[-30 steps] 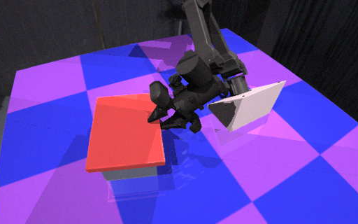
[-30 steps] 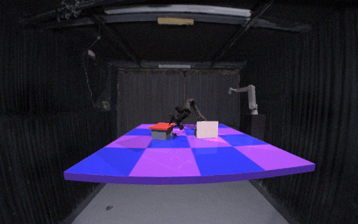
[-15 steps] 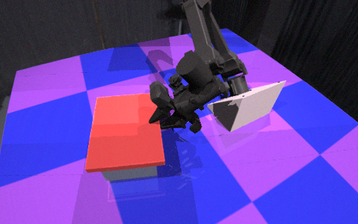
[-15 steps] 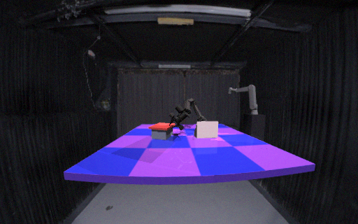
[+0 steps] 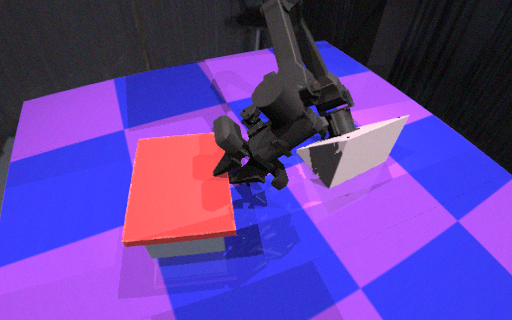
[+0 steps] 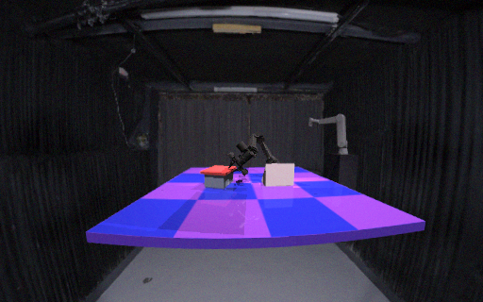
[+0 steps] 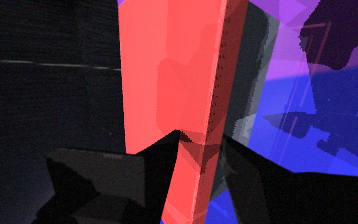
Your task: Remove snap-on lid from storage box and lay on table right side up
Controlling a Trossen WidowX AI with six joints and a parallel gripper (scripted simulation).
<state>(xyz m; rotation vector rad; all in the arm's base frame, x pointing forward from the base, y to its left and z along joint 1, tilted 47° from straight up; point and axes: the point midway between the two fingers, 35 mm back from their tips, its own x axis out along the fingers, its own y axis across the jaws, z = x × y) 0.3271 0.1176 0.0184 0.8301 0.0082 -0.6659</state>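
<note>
My gripper tip is 7 cm short of the red lid, 2 cm to the left of it and 1 cm below it. The rest, counted from my gripper tip: storage box (7 cm ahead, 5 cm below, 2 cm to the right).
</note>
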